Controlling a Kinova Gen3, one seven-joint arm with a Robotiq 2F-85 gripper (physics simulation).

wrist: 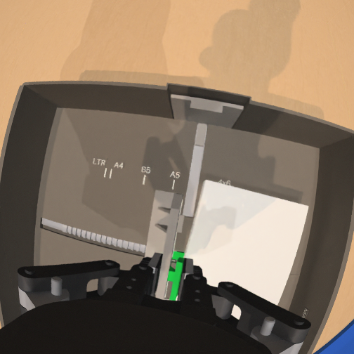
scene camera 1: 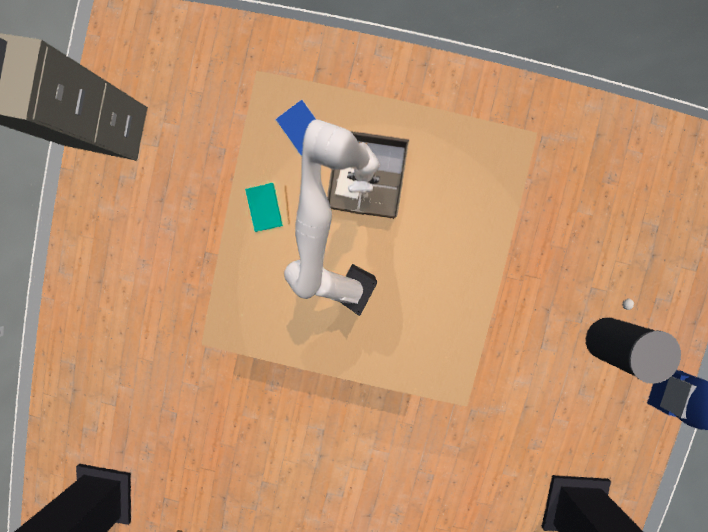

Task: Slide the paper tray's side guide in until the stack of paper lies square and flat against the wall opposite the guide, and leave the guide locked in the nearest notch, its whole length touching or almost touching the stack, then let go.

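Places are measured from the arm's base along level axes (x up, y back, z right), in centimetres.
Pixels of known places: arm's base, origin of its link: point(scene camera 1: 352, 291).
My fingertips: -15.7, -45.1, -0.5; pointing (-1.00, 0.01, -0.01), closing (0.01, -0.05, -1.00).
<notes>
For each thing: its middle in the pictures, then the offset to it from my fingertips, as dx, dy, dz.
- paper tray, middle of its body: point(scene camera 1: 367, 175) -1.6, -3.5, +1.3
- white paper stack, middle of its body: point(scene camera 1: 350, 179) -3.4, -1.2, -5.8
- blue sheet, middle of its body: point(scene camera 1: 302, 128) -5.9, -22.6, -29.8
- teal block, middle of its body: point(scene camera 1: 264, 207) -5.4, +14.4, -43.8
- thin stick, middle of its body: point(scene camera 1: 287, 205) -6.0, +12.2, -33.4
The paper tray point(scene camera 1: 402, 177) point(wrist: 12, 200) is a dark, open box. The white paper stack point(scene camera 1: 345, 185) point(wrist: 245, 220) lies in it near the right wall in the wrist view; its near end is partly hidden. The grey side guide point(wrist: 172, 220) stands left of the stack, with a visible gap between them, near the A5 mark. A green latch piece point(wrist: 176, 272) shows at the guide's near part. My gripper point(scene camera 1: 363, 177) point(wrist: 171, 267) has its fingers partly open, one on each side of the guide and green piece, very close to both. Whether they touch is unclear.
A pale notched strip point(wrist: 107, 242) runs left from the guide. A grey end stop point(wrist: 207, 112) stands at the far wall, with a light bar point(wrist: 194, 175) before it. A blue sheet point(scene camera 1: 294, 122), a teal block point(scene camera 1: 263, 207) and a thin stick point(scene camera 1: 287, 204) lie beside the arm.
</notes>
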